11 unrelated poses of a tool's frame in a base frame.
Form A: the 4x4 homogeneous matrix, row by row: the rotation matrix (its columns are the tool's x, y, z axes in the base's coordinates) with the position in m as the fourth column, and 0 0 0 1 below. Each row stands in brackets.
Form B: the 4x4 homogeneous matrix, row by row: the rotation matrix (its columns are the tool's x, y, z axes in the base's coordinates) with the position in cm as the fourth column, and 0 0 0 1 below. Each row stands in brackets. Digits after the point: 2 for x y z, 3 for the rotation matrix.
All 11 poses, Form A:
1: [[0.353 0.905 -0.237 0.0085], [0.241 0.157 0.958 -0.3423], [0.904 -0.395 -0.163 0.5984], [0 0 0 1]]
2: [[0.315 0.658 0.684 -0.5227], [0.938 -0.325 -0.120 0.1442], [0.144 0.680 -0.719 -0.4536], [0 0 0 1]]
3: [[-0.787 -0.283 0.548 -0.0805], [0.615 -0.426 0.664 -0.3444], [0.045 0.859 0.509 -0.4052], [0 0 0 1]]
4: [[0.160 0.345 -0.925 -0.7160], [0.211 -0.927 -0.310 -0.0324], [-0.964 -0.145 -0.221 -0.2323], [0 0 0 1]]
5: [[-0.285 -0.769 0.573 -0.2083], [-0.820 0.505 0.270 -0.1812], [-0.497 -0.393 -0.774 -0.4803], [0 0 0 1]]
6: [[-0.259 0.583 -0.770 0.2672], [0.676 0.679 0.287 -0.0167], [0.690 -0.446 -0.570 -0.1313], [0 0 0 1]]
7: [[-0.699 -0.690 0.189 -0.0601], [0.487 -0.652 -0.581 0.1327], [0.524 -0.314 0.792 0.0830], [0 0 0 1]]
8: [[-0.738 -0.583 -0.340 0.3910], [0.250 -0.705 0.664 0.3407], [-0.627 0.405 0.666 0.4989], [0 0 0 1]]
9: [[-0.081 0.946 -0.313 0.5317], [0.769 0.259 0.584 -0.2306], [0.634 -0.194 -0.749 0.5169], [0 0 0 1]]
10: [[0.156 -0.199 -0.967 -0.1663], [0.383 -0.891 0.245 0.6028], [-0.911 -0.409 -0.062 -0.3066], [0 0 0 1]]
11: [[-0.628 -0.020 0.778 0.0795], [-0.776 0.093 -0.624 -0.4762], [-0.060 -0.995 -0.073 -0.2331], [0 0 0 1]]
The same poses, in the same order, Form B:
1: [[0.353 0.905 -0.237 0.85], [0.241 0.157 0.958 -34.23], [0.904 -0.395 -0.163 59.84], [0 0 0 1]]
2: [[0.315 0.658 0.684 -52.27], [0.938 -0.325 -0.120 14.42], [0.144 0.680 -0.719 -45.36], [0 0 0 1]]
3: [[-0.787 -0.283 0.548 -8.05], [0.615 -0.426 0.664 -34.44], [0.045 0.859 0.509 -40.52], [0 0 0 1]]
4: [[0.160 0.345 -0.925 -71.60], [0.211 -0.927 -0.310 -3.24], [-0.964 -0.145 -0.221 -23.23], [0 0 0 1]]
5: [[-0.285 -0.769 0.573 -20.83], [-0.820 0.505 0.270 -18.12], [-0.497 -0.393 -0.774 -48.03], [0 0 0 1]]
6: [[-0.259 0.583 -0.770 26.72], [0.676 0.679 0.287 -1.67], [0.690 -0.446 -0.570 -13.13], [0 0 0 1]]
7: [[-0.699 -0.690 0.189 -6.01], [0.487 -0.652 -0.581 13.27], [0.524 -0.314 0.792 8.30], [0 0 0 1]]
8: [[-0.738 -0.583 -0.340 39.10], [0.250 -0.705 0.664 34.07], [-0.627 0.405 0.666 49.89], [0 0 0 1]]
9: [[-0.081 0.946 -0.313 53.17], [0.769 0.259 0.584 -23.06], [0.634 -0.194 -0.749 51.69], [0 0 0 1]]
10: [[0.156 -0.199 -0.967 -16.63], [0.383 -0.891 0.245 60.28], [-0.911 -0.409 -0.062 -30.66], [0 0 0 1]]
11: [[-0.628 -0.020 0.778 7.95], [-0.776 0.093 -0.624 -47.62], [-0.060 -0.995 -0.073 -23.31], [0 0 0 1]]
